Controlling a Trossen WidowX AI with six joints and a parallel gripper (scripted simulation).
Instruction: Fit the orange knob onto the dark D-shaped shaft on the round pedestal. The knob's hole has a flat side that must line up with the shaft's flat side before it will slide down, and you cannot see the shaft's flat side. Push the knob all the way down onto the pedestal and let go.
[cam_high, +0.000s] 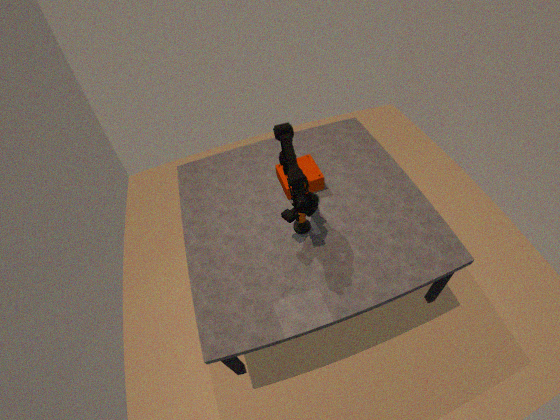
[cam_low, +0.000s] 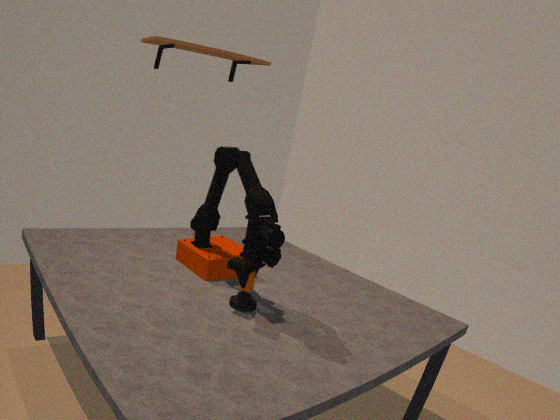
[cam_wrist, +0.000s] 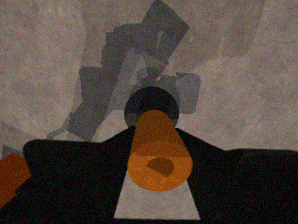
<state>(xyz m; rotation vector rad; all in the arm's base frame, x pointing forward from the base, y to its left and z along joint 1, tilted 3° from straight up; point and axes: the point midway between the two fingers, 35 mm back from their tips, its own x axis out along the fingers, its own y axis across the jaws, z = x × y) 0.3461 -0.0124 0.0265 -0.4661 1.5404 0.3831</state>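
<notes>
Right now the orange knob is 2 cm above my gripper tip. The rest, counted from my gripper tip: dark round pedestal 4 cm below.
</notes>
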